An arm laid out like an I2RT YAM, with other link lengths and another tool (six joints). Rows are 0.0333 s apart.
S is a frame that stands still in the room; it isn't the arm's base.
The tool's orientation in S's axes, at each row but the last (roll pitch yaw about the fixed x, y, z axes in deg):
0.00 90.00 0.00
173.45 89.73 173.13
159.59 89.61 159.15
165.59 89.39 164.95
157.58 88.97 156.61
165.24 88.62 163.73
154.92 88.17 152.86
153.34 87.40 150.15
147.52 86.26 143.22
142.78 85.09 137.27
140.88 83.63 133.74
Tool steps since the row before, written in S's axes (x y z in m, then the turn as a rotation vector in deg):
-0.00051 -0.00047 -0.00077 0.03 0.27 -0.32
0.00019 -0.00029 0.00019 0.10 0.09 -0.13
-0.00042 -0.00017 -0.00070 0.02 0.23 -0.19
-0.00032 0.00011 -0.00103 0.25 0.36 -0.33
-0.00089 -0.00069 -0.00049 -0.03 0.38 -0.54
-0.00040 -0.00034 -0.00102 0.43 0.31 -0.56
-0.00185 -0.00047 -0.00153 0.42 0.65 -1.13
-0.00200 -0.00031 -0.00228 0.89 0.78 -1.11
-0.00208 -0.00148 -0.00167 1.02 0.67 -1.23
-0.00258 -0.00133 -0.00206 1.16 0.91 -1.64
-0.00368 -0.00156 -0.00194 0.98 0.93 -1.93
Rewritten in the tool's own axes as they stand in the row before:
0.00077 -0.00047 -0.00051 0.32 0.27 0.03
-0.00019 -0.00029 0.00019 0.13 0.09 0.10
0.00070 -0.00017 -0.00041 0.19 0.23 0.02
0.00103 0.00010 -0.00031 0.33 0.36 0.25
0.00050 -0.00071 -0.00087 0.54 0.38 -0.03
0.00103 -0.00036 -0.00037 0.55 0.32 0.43
0.00157 -0.00056 -0.00179 1.13 0.65 0.43
0.00235 -0.00047 -0.00189 1.09 0.81 0.89
0.00172 -0.00169 -0.00187 1.20 0.70 1.03
0.00214 -0.00168 -0.00230 1.61 0.93 1.18
0.00209 -0.00215 -0.00328 1.92 0.91 1.02

